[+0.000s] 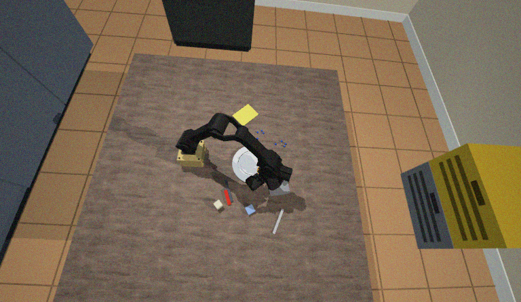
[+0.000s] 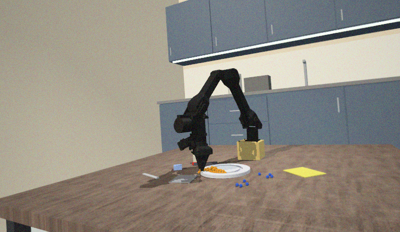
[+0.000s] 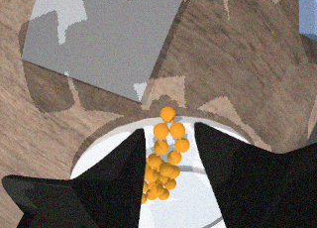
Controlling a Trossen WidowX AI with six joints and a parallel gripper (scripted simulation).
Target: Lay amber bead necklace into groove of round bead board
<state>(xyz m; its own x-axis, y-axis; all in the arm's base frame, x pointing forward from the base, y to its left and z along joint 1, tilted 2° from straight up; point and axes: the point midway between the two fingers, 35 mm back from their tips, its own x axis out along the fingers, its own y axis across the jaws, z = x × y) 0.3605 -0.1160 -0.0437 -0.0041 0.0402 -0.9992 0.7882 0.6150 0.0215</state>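
The grey square tile lies 8 cm ahead of my gripper tip, 3 cm to the right of it and 2 cm below it. Also, from my gripper tip: red stick: 17 cm behind, 8 cm to the right, 1 cm below; then white stick: 20 cm to the right, 7 cm ahead, 1 cm below; then light blue cube: 15 cm to the right, 6 cm behind, 1 cm below.
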